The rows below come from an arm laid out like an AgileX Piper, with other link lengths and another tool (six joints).
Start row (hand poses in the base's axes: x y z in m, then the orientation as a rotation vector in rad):
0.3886 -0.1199 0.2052 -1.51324 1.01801 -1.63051
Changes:
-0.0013 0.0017 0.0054 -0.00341 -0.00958 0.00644
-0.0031 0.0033 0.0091 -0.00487 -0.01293 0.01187
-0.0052 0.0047 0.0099 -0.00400 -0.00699 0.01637
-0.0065 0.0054 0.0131 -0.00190 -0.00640 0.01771
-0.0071 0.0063 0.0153 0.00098 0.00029 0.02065
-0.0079 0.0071 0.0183 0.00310 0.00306 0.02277
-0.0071 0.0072 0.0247 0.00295 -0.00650 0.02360
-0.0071 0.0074 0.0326 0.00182 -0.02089 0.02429
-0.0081 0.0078 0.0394 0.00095 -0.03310 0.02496
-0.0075 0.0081 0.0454 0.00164 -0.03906 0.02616
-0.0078 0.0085 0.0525 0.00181 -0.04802 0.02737
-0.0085 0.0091 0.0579 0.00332 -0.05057 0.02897
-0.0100 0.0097 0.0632 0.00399 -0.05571 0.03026
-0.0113 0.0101 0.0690 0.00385 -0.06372 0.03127
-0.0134 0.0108 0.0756 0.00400 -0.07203 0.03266
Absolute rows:
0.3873 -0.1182 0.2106 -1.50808 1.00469 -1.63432
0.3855 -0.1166 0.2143 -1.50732 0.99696 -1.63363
0.3834 -0.1152 0.2151 -1.51369 0.99666 -1.62633
0.3821 -0.1145 0.2183 -1.51325 0.99717 -1.62350
0.3815 -0.1136 0.2205 -1.51856 1.00003 -1.61533
0.3807 -0.1128 0.2235 -1.52040 1.00101 -1.61064
0.3815 -0.1127 0.2299 -1.51159 0.99503 -1.61592
0.3815 -0.1125 0.2378 -1.49874 0.98592 -1.62484
0.3805 -0.1121 0.2446 -1.48779 0.97816 -1.63222
0.3811 -0.1118 0.2506 -1.48195 0.97433 -1.63437
0.3808 -0.1114 0.2577 -1.47357 0.96852 -1.63862
0.3801 -0.1108 0.2631 -1.47059 0.96672 -1.63789
0.3786 -0.1102 0.2684 -1.46557 0.96323 -1.63947
0.3773 -0.1098 0.2742 -1.45824 0.95790 -1.64348
0.3752 -0.1091 0.2808 -1.45053 0.95226 -1.64716

